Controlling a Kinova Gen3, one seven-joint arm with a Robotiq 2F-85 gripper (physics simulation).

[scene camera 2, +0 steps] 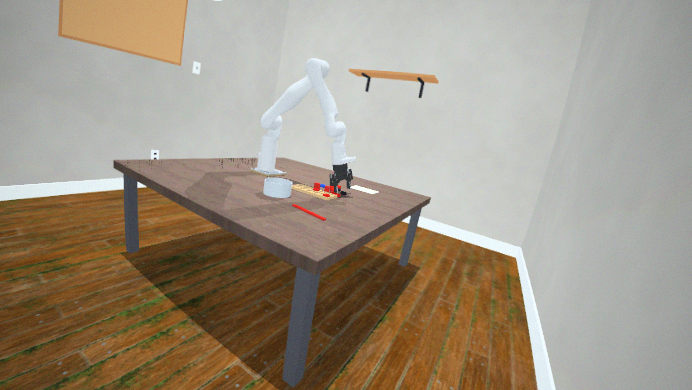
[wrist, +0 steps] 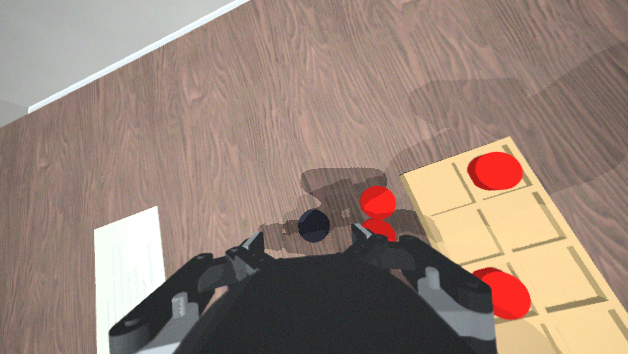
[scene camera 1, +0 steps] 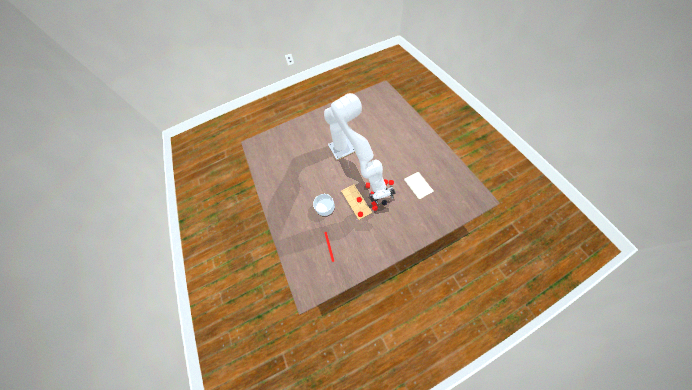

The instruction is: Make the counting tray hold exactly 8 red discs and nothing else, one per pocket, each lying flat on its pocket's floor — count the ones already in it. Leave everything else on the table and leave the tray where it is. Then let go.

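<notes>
The tan counting tray point(scene camera 1: 349, 192) point(scene camera 2: 304, 189) point(wrist: 435, 192) has two red discs showing in its pockets: an end-pocket disc point(scene camera 1: 360, 214) point(wrist: 498, 171) and another disc point(scene camera 1: 359, 199) point(wrist: 509, 296) further along. In the wrist view, both look raised or tilted; their seating is unclear. My gripper point(scene camera 1: 384, 196) point(scene camera 2: 342, 187) point(wrist: 308, 237) is open and empty, low beside the tray. A black disc point(scene camera 1: 384, 202) point(wrist: 314, 226) lies just ahead of the fingertips in the wrist view. A loose red disc point(wrist: 378, 202) and a partly hidden red disc point(wrist: 381, 229) lie by the tray-side finger.
More red pieces point(scene camera 1: 368, 185) point(scene camera 1: 391, 182) lie around the arm's wrist. A blue piece point(scene camera 2: 322, 186) shows behind the tray. A pale bowl point(scene camera 1: 324, 214) point(scene camera 2: 277, 190) stands across the tray. A red stick point(scene camera 1: 329, 247) point(scene camera 2: 309, 212) and white sheet point(scene camera 1: 419, 185) point(scene camera 2: 364, 189) point(wrist: 127, 270) lie on the table.
</notes>
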